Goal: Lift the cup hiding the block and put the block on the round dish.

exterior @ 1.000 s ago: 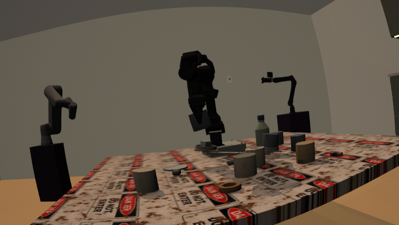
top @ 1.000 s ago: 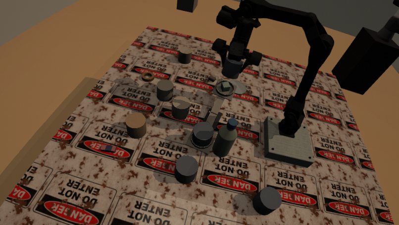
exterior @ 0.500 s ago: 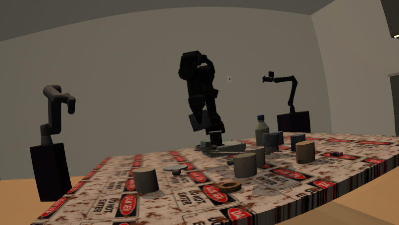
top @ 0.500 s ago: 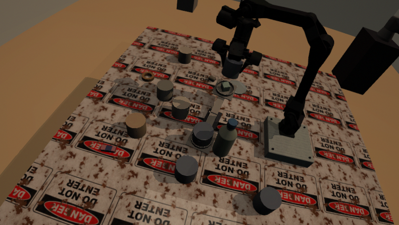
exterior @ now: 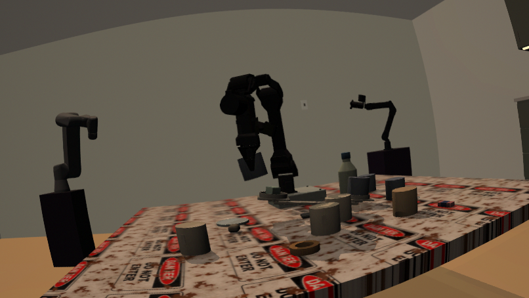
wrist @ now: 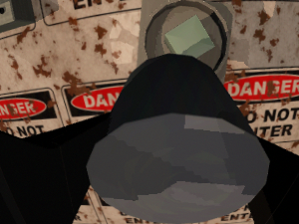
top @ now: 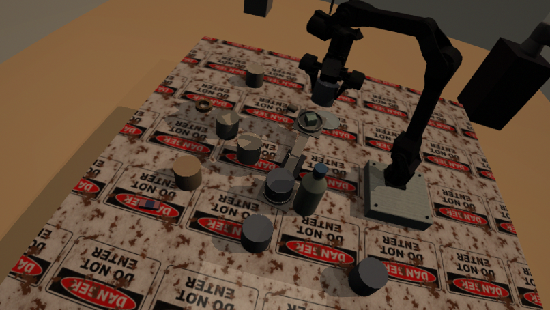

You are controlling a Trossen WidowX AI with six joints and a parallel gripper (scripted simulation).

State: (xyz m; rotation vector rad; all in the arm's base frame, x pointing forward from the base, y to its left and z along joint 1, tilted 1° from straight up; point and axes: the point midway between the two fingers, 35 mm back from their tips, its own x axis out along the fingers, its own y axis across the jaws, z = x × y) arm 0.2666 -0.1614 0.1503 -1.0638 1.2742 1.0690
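Now: the green block 7 cm below my gripper tip, 5 cm to the left of it and 2 cm ahead of it. The rest, counted from my gripper tip: round grey dish: 15 cm below, 8 cm to the right, 5 cm behind; then small dark lump: 15 cm below, 8 cm to the right, 8 cm ahead; then green bottle: 31 cm to the left, 4 cm below, 2 cm behind.
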